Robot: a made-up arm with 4 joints.
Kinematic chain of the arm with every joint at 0, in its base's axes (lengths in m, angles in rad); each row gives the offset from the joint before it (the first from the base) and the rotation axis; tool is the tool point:
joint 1: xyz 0 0 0.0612 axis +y
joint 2: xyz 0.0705 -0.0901 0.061 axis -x
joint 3: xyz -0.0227 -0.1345 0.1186 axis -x
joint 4: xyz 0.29 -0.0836 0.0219 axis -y
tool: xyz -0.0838 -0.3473 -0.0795
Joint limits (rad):
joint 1: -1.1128..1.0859
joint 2: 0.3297..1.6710
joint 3: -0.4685..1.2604
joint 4: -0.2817..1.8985
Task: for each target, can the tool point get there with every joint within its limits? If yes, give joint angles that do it. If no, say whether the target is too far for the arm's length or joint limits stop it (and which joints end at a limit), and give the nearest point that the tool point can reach.
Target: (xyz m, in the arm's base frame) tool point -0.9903 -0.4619 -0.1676
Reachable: no: too far | nearest point -0.4388 -0.3687 0.5397 | short by 0.902 m
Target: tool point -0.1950 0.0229 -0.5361
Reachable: no: joint limits stop it (at a limit: joint 1, joint 2, joint 3) | nearest point 0.2229 -0.5929 -0.2213 | short by 0.808 m
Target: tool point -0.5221 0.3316 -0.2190
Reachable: no: joint limits stop it (at a limit: joint 1, joint 3, joint 4) | nearest point -0.2498 0.4060 0.4465 | short by 0.723 m
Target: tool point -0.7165 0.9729 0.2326
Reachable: no: too far | nearest point -0.2532 0.4159 0.4483 | short by 0.756 m
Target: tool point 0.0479 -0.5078 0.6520
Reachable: yes | joints -0.5023 0.4625 0.4026 0.7132
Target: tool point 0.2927 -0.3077 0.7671
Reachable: yes | joints -0.1980 0.4663 0.8721 1.6780
